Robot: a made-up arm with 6 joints. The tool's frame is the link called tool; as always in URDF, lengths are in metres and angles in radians. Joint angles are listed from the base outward.
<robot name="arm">
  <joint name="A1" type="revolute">
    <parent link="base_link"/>
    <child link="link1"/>
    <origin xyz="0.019 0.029 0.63"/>
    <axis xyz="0 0 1"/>
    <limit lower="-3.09" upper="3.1"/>
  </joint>
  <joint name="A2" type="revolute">
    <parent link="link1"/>
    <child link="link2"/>
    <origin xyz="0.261 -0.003 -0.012"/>
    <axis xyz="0 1 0"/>
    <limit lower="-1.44" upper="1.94"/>
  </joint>
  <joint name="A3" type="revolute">
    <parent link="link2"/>
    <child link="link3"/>
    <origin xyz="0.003 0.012 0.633"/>
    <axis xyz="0 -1 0"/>
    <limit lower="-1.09" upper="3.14"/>
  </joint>
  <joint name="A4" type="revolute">
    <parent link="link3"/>
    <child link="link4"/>
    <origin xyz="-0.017 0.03 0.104"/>
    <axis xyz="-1 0 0"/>
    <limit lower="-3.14" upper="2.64"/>
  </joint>
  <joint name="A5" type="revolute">
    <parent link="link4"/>
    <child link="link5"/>
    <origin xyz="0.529 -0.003 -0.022"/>
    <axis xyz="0 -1 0"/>
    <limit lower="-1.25" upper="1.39"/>
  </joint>
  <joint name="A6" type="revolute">
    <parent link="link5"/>
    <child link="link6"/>
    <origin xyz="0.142 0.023 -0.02"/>
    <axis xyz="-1 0 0"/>
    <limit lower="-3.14" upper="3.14"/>
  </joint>
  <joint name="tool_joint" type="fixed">
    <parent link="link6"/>
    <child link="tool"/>
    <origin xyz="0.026 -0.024 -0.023"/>
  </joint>
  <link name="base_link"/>
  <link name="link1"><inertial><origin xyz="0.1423 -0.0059 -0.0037"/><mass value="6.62"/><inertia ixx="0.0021" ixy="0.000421" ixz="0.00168" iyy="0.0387" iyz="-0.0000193" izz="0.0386"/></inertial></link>
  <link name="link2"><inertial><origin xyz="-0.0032 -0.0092 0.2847"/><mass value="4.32"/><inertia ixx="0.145" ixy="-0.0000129" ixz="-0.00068" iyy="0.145" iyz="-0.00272" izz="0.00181"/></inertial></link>
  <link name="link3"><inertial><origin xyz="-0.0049 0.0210 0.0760"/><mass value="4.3"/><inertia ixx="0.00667" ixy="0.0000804" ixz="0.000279" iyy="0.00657" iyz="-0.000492" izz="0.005"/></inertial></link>
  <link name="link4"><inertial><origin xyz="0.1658 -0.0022 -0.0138"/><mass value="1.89"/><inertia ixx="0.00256" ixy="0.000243" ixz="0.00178" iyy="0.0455" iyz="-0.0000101" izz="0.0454"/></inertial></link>
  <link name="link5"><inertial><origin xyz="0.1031 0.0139 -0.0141"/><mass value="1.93"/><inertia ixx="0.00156" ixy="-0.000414" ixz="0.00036" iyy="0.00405" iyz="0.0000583" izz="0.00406"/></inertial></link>
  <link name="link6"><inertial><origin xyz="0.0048 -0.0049 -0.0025"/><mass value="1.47"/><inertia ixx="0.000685" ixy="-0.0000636" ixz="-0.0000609" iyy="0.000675" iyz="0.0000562" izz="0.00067"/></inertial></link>
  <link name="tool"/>
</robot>
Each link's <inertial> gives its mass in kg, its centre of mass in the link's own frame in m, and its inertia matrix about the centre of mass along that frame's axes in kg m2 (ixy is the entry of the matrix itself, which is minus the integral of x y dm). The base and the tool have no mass. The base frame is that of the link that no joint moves.
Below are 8 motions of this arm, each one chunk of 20 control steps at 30 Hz.
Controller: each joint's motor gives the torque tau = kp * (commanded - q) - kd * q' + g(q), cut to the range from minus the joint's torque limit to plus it. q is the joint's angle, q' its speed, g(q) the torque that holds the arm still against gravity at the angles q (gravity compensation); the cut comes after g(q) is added. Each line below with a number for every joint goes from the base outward.
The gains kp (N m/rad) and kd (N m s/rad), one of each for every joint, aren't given. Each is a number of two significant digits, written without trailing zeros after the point. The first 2 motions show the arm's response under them.
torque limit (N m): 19 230 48 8 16 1.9
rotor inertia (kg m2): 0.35 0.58 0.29 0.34 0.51 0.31
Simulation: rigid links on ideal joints. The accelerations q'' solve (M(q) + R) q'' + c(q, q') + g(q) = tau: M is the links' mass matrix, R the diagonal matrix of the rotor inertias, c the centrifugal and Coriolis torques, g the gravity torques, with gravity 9.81 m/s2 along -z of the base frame. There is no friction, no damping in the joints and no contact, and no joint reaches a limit. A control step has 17 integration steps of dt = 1/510 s. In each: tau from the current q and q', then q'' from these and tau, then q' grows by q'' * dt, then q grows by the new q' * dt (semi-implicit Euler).
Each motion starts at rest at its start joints. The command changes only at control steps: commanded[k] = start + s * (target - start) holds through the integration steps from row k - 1 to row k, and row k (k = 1, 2, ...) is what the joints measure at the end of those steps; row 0 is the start. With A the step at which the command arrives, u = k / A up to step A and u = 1 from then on. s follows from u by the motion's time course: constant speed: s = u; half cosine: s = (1 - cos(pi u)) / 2; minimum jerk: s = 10 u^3 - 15 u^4 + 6 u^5; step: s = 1 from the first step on.
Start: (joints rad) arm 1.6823 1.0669 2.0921 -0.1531 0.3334 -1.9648
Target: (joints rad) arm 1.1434 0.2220 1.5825 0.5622 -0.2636 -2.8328
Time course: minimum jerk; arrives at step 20
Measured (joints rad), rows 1 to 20:
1: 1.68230 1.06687 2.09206 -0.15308 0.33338 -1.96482
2: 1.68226 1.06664 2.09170 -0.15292 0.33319 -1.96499
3: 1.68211 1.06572 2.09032 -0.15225 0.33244 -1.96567
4: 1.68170 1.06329 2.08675 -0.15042 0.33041 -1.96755
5: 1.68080 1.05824 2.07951 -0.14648 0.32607 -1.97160
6: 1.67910 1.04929 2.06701 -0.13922 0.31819 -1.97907
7: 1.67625 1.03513 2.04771 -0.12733 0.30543 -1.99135
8: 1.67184 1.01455 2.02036 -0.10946 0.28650 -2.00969
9: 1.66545 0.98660 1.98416 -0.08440 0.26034 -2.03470
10: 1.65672 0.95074 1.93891 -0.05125 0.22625 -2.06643
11: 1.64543 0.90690 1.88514 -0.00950 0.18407 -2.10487
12: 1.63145 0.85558 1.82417 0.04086 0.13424 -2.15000
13: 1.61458 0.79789 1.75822 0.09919 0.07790 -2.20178
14: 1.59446 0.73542 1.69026 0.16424 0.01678 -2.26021
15: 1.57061 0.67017 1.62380 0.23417 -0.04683 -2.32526
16: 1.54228 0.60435 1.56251 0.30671 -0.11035 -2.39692
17: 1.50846 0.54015 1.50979 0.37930 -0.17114 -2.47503
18: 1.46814 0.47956 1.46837 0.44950 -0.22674 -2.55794
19: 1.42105 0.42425 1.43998 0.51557 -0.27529 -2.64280
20: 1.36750 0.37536 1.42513 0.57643 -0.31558 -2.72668
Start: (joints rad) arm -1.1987 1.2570 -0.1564 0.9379 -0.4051 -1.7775
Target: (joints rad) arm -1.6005 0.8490 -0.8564 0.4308 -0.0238 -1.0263
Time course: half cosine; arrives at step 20
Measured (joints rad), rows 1 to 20:
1: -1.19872 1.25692 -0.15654 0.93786 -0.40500 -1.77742
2: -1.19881 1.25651 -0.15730 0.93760 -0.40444 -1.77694
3: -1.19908 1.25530 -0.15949 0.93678 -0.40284 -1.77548
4: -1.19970 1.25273 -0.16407 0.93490 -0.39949 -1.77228
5: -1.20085 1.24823 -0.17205 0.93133 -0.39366 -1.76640
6: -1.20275 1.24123 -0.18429 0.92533 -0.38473 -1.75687
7: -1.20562 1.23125 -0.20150 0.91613 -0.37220 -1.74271
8: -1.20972 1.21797 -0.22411 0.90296 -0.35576 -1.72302
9: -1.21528 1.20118 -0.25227 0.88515 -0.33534 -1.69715
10: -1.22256 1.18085 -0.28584 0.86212 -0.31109 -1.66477
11: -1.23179 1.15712 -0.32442 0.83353 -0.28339 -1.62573
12: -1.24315 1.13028 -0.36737 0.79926 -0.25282 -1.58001
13: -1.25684 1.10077 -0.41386 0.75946 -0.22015 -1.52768
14: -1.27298 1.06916 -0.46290 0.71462 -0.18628 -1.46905
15: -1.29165 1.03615 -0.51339 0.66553 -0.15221 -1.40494
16: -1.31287 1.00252 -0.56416 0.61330 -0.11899 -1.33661
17: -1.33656 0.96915 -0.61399 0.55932 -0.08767 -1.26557
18: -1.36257 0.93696 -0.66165 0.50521 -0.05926 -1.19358
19: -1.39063 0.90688 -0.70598 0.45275 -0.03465 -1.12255
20: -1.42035 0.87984 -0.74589 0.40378 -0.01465 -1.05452
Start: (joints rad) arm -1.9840 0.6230 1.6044 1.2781 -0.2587 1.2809
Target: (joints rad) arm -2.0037 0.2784 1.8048 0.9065 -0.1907 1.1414
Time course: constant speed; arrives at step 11
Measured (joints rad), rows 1 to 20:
1: -1.98404 0.62241 1.60380 1.27717 -0.25860 1.28068
2: -1.98419 0.62034 1.60194 1.27369 -0.25822 1.27983
3: -1.98449 0.61618 1.59871 1.26631 -0.25744 1.27804
4: -1.98499 0.60955 1.59434 1.25399 -0.25618 1.27501
5: -1.98572 0.60023 1.58934 1.23601 -0.25439 1.27054
6: -1.98670 0.58815 1.58430 1.21202 -0.25207 1.26448
7: -1.98795 0.57330 1.57985 1.18197 -0.24924 1.25675
8: -1.98948 0.55575 1.57660 1.14616 -0.24596 1.24731
9: -1.99130 0.53562 1.57508 1.10514 -0.24229 1.23621
10: -1.99341 0.51302 1.57571 1.05968 -0.23831 1.22354
11: -1.99579 0.48810 1.57881 1.01071 -0.23407 1.20941
12: -1.99837 0.46160 1.58522 0.96018 -0.22966 1.19423
13: -2.00103 0.43454 1.59578 0.91070 -0.22516 1.17858
14: -2.00361 0.40768 1.61068 0.86455 -0.22054 1.16303
15: -2.00596 0.38152 1.62965 0.82367 -0.21575 1.14808
16: -2.00795 0.35643 1.65213 0.78953 -0.21069 1.13419
17: -2.00943 0.33263 1.67735 0.76316 -0.20527 1.12173
18: -2.01033 0.31029 1.70449 0.74512 -0.19945 1.11101
19: -2.01059 0.28952 1.73271 0.73554 -0.19323 1.10224
20: -2.01021 0.27040 1.76124 0.73418 -0.18666 1.09555

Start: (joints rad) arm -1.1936 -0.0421 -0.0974 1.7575 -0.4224 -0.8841
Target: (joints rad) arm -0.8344 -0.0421 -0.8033 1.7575 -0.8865 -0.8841
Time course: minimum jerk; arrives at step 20
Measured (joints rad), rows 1 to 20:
1: -1.19359 -0.04210 -0.09742 1.75751 -0.42242 -0.88410
2: -1.19353 -0.04214 -0.09758 1.75757 -0.42258 -0.88410
3: -1.19327 -0.04227 -0.09822 1.75781 -0.42324 -0.88409
4: -1.19256 -0.04261 -0.09993 1.75843 -0.42500 -0.88408
5: -1.19105 -0.04329 -0.10350 1.75969 -0.42867 -0.88406
6: -1.18831 -0.04445 -0.10986 1.76188 -0.43523 -0.88402
7: -1.18386 -0.04620 -0.11998 1.76524 -0.44565 -0.88396
8: -1.17721 -0.04858 -0.13477 1.76997 -0.46082 -0.88387
9: -1.16793 -0.05156 -0.15497 1.77616 -0.48142 -0.88377
10: -1.15568 -0.05500 -0.18108 1.78375 -0.50779 -0.88363
11: -1.14022 -0.05869 -0.21330 1.79256 -0.53990 -0.88348
12: -1.12148 -0.06231 -0.25150 1.80224 -0.57727 -0.88332
13: -1.09955 -0.06548 -0.29524 1.81231 -0.61899 -0.88316
14: -1.07471 -0.06782 -0.34372 1.82214 -0.66375 -0.88300
15: -1.04740 -0.06895 -0.39589 1.83104 -0.70991 -0.88286
16: -1.01819 -0.06857 -0.45046 1.83827 -0.75566 -0.88275
17: -0.98779 -0.06651 -0.50598 1.84311 -0.79908 -0.88268
18: -0.95700 -0.06272 -0.56094 1.84494 -0.83839 -0.88264
19: -0.92665 -0.05735 -0.61388 1.84326 -0.87204 -0.88264
20: -0.89753 -0.05069 -0.66351 1.83782 -0.89894 -0.88268

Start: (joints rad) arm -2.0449 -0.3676 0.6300 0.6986 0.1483 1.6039
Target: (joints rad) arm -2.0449 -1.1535 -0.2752 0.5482 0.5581 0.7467
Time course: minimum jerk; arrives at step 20
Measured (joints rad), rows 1 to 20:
1: -2.04490 -0.36763 0.62994 0.69860 0.14832 1.60388
2: -2.04493 -0.36789 0.62940 0.69856 0.14847 1.60372
3: -2.04504 -0.36890 0.62733 0.69842 0.14908 1.60304
4: -2.04528 -0.37154 0.62204 0.69803 0.15065 1.60119
5: -2.04573 -0.37692 0.61142 0.69721 0.15383 1.59719
6: -2.04644 -0.38629 0.59326 0.69569 0.15935 1.58983
7: -2.04741 -0.40086 0.56566 0.69321 0.16789 1.57771
8: -2.04862 -0.42163 0.52731 0.68950 0.18006 1.55958
9: -2.05001 -0.44932 0.47775 0.68431 0.19624 1.53478
10: -2.05146 -0.48426 0.41744 0.67745 0.21661 1.50323
11: -2.05286 -0.52640 0.34776 0.66881 0.24108 1.46491
12: -2.05407 -0.57531 0.27087 0.65841 0.26928 1.41983
13: -2.05496 -0.63023 0.18952 0.64634 0.30061 1.36798
14: -2.05542 -0.69012 0.10679 0.63285 0.33426 1.30934
15: -2.05540 -0.75365 0.02590 0.61830 0.36925 1.24392
16: -2.05489 -0.81930 -0.05007 0.60316 0.40451 1.17170
17: -2.05392 -0.88536 -0.11834 0.58794 0.43897 1.09298
18: -2.05258 -0.95000 -0.17661 0.57321 0.47160 1.00981
19: -2.05096 -1.01137 -0.22326 0.55951 0.50151 0.92505
20: -2.04918 -1.06783 -0.25748 0.54726 0.52802 0.84159

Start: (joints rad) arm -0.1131 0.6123 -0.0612 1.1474 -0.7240 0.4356
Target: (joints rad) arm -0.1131 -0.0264 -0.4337 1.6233 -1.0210 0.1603
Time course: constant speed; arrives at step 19
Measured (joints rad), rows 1 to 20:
1: -0.11307 0.61150 -0.06240 1.14812 -0.72411 0.43535
2: -0.11298 0.60863 -0.06651 1.15064 -0.72463 0.43439
3: -0.11279 0.60282 -0.07449 1.15571 -0.72592 0.43235
4: -0.11248 0.59349 -0.08668 1.16375 -0.72838 0.42889
5: -0.11205 0.58034 -0.10291 1.17496 -0.73239 0.42378
6: -0.11152 0.56327 -0.12266 1.18933 -0.73826 0.41684
7: -0.11088 0.54235 -0.14518 1.20671 -0.74619 0.40797
8: -0.11017 0.51779 -0.16959 1.22688 -0.75631 0.39714
9: -0.10942 0.48986 -0.19500 1.24952 -0.76861 0.38440
10: -0.10866 0.45889 -0.22056 1.27434 -0.78300 0.36986
11: -0.10793 0.42527 -0.24550 1.30103 -0.79927 0.35366
12: -0.10727 0.38939 -0.26921 1.32931 -0.81716 0.33600
13: -0.10672 0.35165 -0.29121 1.35895 -0.83638 0.31712
14: -0.10631 0.31245 -0.31119 1.38977 -0.85658 0.29727
15: -0.10608 0.27217 -0.32900 1.42162 -0.87745 0.27671
16: -0.10605 0.23116 -0.34463 1.45440 -0.89866 0.25570
17: -0.10624 0.18975 -0.35822 1.48803 -0.91995 0.23450
18: -0.10666 0.14821 -0.36999 1.52245 -0.94109 0.21336
19: -0.10731 0.10679 -0.38027 1.55760 -0.96189 0.19249
20: -0.10820 0.06649 -0.38835 1.59254 -0.98211 0.17234

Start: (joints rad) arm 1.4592 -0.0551 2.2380 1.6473 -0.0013 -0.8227
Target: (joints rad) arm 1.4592 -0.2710 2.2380 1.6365 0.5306 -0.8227
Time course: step
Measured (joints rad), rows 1 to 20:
1: 1.46004 -0.05971 2.23246 1.64650 0.01272 -0.82275
2: 1.46185 -0.07151 2.21923 1.64431 0.04948 -0.82288
3: 1.46391 -0.08849 2.20186 1.64099 0.10343 -0.82309
4: 1.46565 -0.10883 2.18331 1.63696 0.16908 -0.82336
5: 1.46670 -0.13100 2.16596 1.63268 0.24123 -0.82366
6: 1.46685 -0.15370 2.15169 1.62859 0.31521 -0.82399
7: 1.46607 -0.17596 2.14180 1.62504 0.38702 -0.82431
8: 1.46446 -0.19706 2.13701 1.62227 0.45345 -0.82460
9: 1.46224 -0.21655 2.13752 1.62039 0.51210 -0.82485
10: 1.45966 -0.23420 2.14305 1.61935 0.56141 -0.82504
11: 1.45700 -0.24991 2.15299 1.61906 0.60055 -0.82514
12: 1.45447 -0.26373 2.16645 1.61932 0.62936 -0.82514
13: 1.45227 -0.27574 2.18247 1.61994 0.64822 -0.82505
14: 1.45052 -0.28607 2.20005 1.62072 0.65794 -0.82485
15: 1.44928 -0.29485 2.21826 1.62149 0.65965 -0.82456
16: 1.44859 -0.30221 2.23630 1.62214 0.65465 -0.82419
17: 1.44844 -0.30827 2.25351 1.62258 0.64436 -0.82374
18: 1.44881 -0.31313 2.26935 1.62280 0.63020 -0.82323
19: 1.44964 -0.31688 2.28346 1.62283 0.61355 -0.82269
20: 1.45087 -0.31959 2.29557 1.62272 0.59563 -0.82214

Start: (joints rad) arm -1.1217 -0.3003 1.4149 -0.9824 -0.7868 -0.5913
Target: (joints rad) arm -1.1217 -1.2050 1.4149 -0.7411 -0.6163 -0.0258
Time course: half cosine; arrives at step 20
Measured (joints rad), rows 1 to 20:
1: -1.12174 -0.30044 1.41469 -0.98234 -0.78677 -0.59124
2: -1.12192 -0.30118 1.41359 -0.98196 -0.78663 -0.59087
3: -1.12240 -0.30329 1.41062 -0.98079 -0.78622 -0.58977
4: -1.12332 -0.30769 1.40476 -0.97816 -0.78537 -0.58735
5: -1.12479 -0.31533 1.39520 -0.97328 -0.78387 -0.58290
6: -1.12684 -0.32709 1.38147 -0.96533 -0.78153 -0.57569
7: -1.12944 -0.34372 1.36343 -0.95353 -0.77816 -0.56496
8: -1.13251 -0.36582 1.34139 -0.93725 -0.77358 -0.55005
9: -1.13588 -0.39374 1.31599 -0.91610 -0.76766 -0.53038
10: -1.13935 -0.42765 1.28820 -0.88999 -0.76033 -0.50555
11: -1.14270 -0.46747 1.25927 -0.85915 -0.75157 -0.47534
12: -1.14570 -0.51290 1.23060 -0.82420 -0.74144 -0.43976
13: -1.14814 -0.56347 1.20372 -0.78610 -0.73006 -0.39906
14: -1.14987 -0.61847 1.18017 -0.74610 -0.71759 -0.35373
15: -1.15077 -0.67709 1.16145 -0.70570 -0.70421 -0.30451
16: -1.15077 -0.73832 1.14891 -0.66655 -0.69011 -0.25234
17: -1.14986 -0.80108 1.14370 -0.63034 -0.67547 -0.19839
18: -1.14805 -0.86419 1.14672 -0.59871 -0.66043 -0.14395
19: -1.14537 -0.92641 1.15854 -0.57316 -0.64512 -0.09045
20: -1.14189 -0.98650 1.17941 -0.55499 -0.62965 -0.03938

